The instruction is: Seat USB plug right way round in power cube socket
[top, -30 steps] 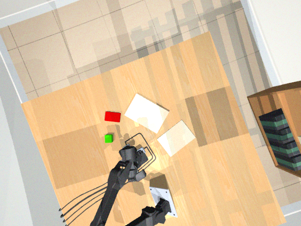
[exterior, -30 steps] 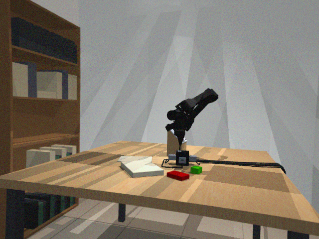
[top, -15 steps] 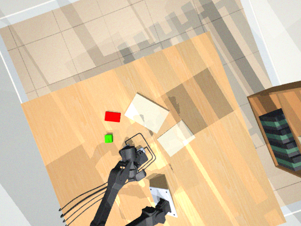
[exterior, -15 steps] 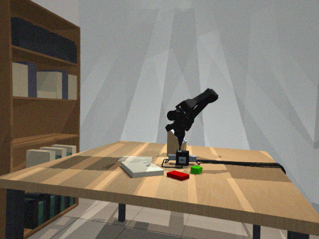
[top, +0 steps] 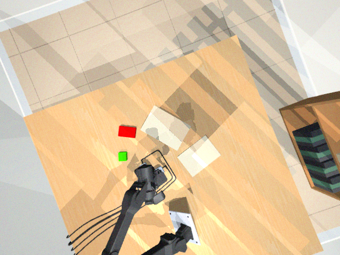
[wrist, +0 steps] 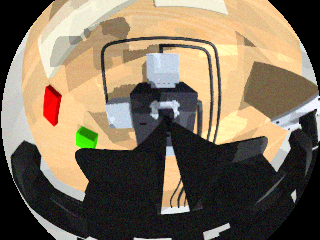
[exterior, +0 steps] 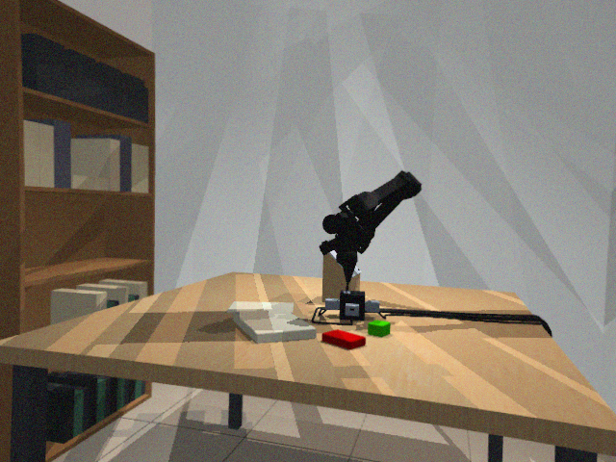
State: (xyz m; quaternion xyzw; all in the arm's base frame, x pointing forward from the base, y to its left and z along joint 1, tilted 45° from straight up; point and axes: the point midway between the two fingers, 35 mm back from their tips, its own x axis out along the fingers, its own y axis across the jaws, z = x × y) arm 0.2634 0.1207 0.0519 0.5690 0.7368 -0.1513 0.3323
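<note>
My gripper tip is now 20 mm above the USB plug. The rest, counted from my gripper tip: book 240 mm ahead, 130 mm to the right, 100 mm below; then red block 270 mm ahead, 90 mm to the left, 100 mm below; then green block 140 mm ahead, 140 mm to the left, 90 mm below.
</note>
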